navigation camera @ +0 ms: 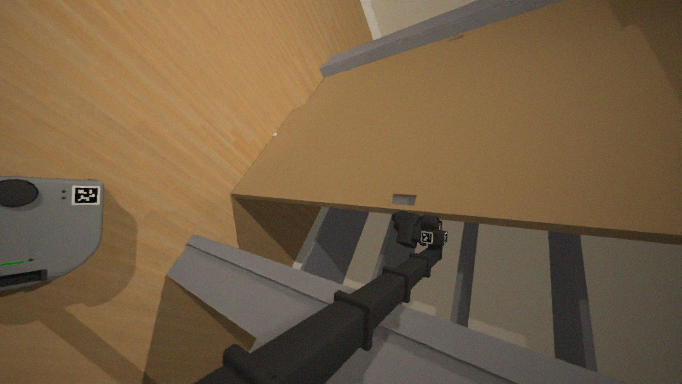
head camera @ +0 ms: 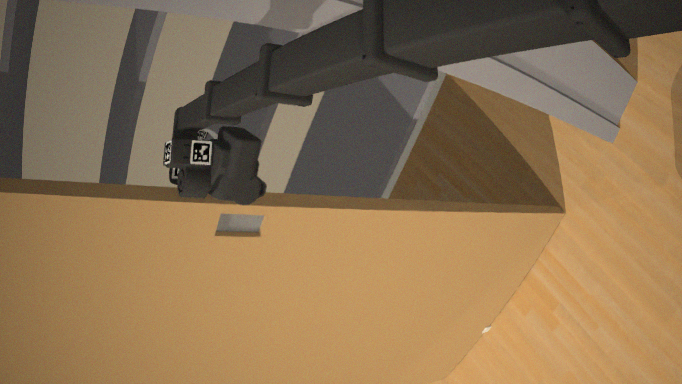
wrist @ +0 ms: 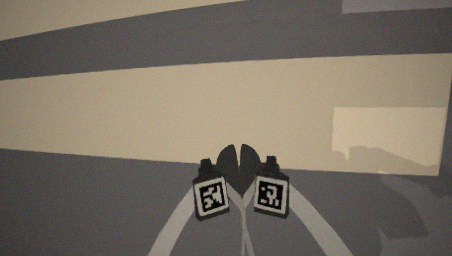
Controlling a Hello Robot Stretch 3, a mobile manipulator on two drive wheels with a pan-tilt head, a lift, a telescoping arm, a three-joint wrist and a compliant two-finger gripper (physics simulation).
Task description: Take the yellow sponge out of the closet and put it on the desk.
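Pixels of known places: robot's base, origin of the base link: point(navigation camera: 16, 191).
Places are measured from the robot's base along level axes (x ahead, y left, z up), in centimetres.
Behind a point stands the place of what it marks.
The closet point(head camera: 330, 150) @(x -15.8, y -126.1, z 45.7 cm) point(navigation camera: 332, 245) @(x -26.5, y -105.8, z 45.7 cm) point(wrist: 100, 200) stands open, with dark grey shelves and a beige back wall. The yellow sponge does not show in any view. My gripper point(wrist: 238, 163) @(x -12.0, y -92.2, z 100.7 cm) is shut and empty, its two dark fingertips close together with a thin gap at their tops. It points into the closet, in front of a grey shelf and the beige wall. In the head and navigation views the wrist body hides the fingers; it is beside the wooden door's edge. The desk does not show.
A wooden closet door point(head camera: 300, 295) @(x 16.4, y -79.9, z 82.9 cm) point(navigation camera: 475, 125) @(x 29.6, y -89.3, z 115.9 cm) with a recessed handle point(head camera: 240, 224) @(x 3.5, y -72.2, z 98.4 cm) point(navigation camera: 404, 199) @(x 3.6, y -72.2, z 98.9 cm) stands close beside my wrist. A long grey panel point(head camera: 565, 85) @(x -26.6, y -47.8, z 40.2 cm) point(navigation camera: 280, 300) @(x -28.2, y -46.6, z 71.9 cm) lies under my extended arm point(head camera: 320, 65) @(x -9.2, y -31.7, z 111.7 cm) point(navigation camera: 320, 330) @(x -8.5, y -18.6, z 110.5 cm). My base point(navigation camera: 60, 225) @(x -9.4, y -8.1, z 16.0 cm) is on the wooden floor point(head camera: 620, 250) @(x 10.8, y -47.4, z 0.0 cm) point(navigation camera: 150, 100) @(x 39.9, y -32.0, z 0.0 cm).
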